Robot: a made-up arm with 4 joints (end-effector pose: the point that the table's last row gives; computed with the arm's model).
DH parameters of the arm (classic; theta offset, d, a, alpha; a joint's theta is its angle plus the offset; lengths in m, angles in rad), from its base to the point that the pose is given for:
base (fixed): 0 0.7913 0.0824 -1.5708
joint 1: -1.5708 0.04 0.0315 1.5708
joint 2: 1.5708 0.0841 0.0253 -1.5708
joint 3: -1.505 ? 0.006 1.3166
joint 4: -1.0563 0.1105 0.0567 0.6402
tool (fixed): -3.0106 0.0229 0 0
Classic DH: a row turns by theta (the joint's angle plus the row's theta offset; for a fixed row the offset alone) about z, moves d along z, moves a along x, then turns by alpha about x.
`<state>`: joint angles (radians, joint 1 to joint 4).
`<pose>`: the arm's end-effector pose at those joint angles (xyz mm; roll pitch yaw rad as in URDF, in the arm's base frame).
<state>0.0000 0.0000 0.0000 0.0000</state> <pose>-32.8 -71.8 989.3 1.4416 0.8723 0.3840</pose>
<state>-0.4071 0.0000 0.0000 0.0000</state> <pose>-101.8 -71.8 927.5 1.2730 0.4861 0.2760</pose>
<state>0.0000 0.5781 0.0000 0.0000</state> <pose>-32.8 37.4 1023.3 0.5166 0.8836 -0.3486</pose>
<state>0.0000 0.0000 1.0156 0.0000</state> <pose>-134.6 19.4 989.3 1.4416 0.8723 -0.6316</pose>
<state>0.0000 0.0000 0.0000 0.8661</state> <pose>-69.3 -61.3 958.4 1.1952 0.0623 0.0313</pose>
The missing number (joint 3, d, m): -0.1446
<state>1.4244 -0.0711 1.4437 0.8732</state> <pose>220.5 106.6 1032.2 -0.2375 0.1732 -1.6738</pose>
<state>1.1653 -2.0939 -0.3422 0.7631</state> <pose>-86.9 -23.4 829.9 -3.0756 0.7368 -0.0718</pose>
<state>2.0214 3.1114 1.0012 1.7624</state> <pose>126.1 23.5 1009.6 0.2151 -0.0902 2.3984</pose>
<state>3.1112 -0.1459 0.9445 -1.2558</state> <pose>261.4 -61.3 634.8 0.3746 -0.7160 1.4910</pose>
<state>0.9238 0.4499 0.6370 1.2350</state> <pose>71.4 64.1 1051.5 0.3436 0.2702 -0.4594</pose>
